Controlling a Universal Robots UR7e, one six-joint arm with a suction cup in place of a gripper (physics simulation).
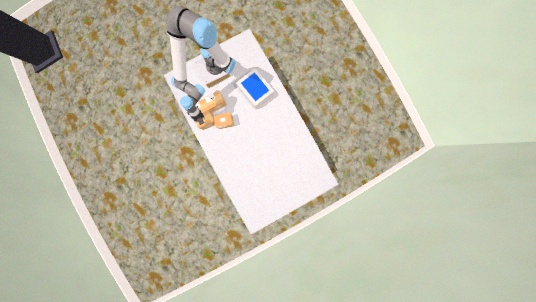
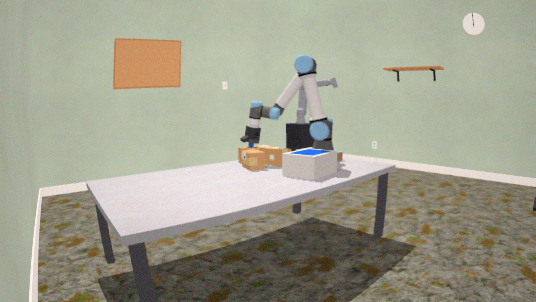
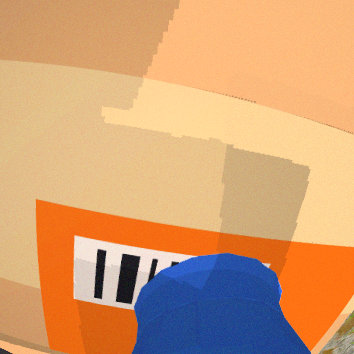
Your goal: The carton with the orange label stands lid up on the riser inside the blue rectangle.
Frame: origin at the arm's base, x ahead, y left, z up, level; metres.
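Seen in the pictures: hand at its tool point: point(image 3: 220, 273); arm's base at its link origin: point(image 1: 215, 66).
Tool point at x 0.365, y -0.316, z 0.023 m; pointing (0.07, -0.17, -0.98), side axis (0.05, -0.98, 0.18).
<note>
Pixels of each thing's top centre, then the offset from my tool point to it. Level surfaces: height alone.
- carton with the orange label, top centre: point(image 3: 116, 213) point(image 2: 250, 147) point(image 1: 203, 119) 0.021 m ahead, 0.026 m left, 0.011 m up
- white table at its surface level: 0.090 m down
- orange label with its barcode, top centre: point(image 3: 209, 319) 0.006 m back, 0.003 m left, 0.011 m up
- white riser at its top centre: point(image 2: 310, 152) point(image 1: 255, 86) 0.015 m back, 0.535 m left, 0.030 m up
- blue rectangle at its top centre: point(image 2: 310, 152) point(image 1: 255, 86) 0.015 m back, 0.535 m left, 0.030 m up
The carton with the orange label point(image 1: 208, 121) point(image 2: 253, 158) point(image 3: 105, 158) stands on the white table point(image 1: 270, 161) point(image 2: 187, 191) near its left edge. The orange label with its barcode point(image 3: 168, 228) faces up. My blue suction cup point(image 1: 199, 120) point(image 2: 250, 144) point(image 3: 218, 305) presses down on that label, on the carton's top. The carton rests on the table. The white riser point(image 1: 264, 100) point(image 2: 309, 166) with the blue rectangle point(image 1: 255, 86) point(image 2: 309, 151) on top stands to the right of the cartons, with nothing on it.
Two more brown cartons point(image 1: 211, 102) point(image 1: 223, 120) point(image 2: 275, 154) lie tight against the labelled one. A thin wooden strip point(image 1: 217, 80) lies near the arm's base. A black pedestal point(image 2: 298, 135) stands behind the riser.
</note>
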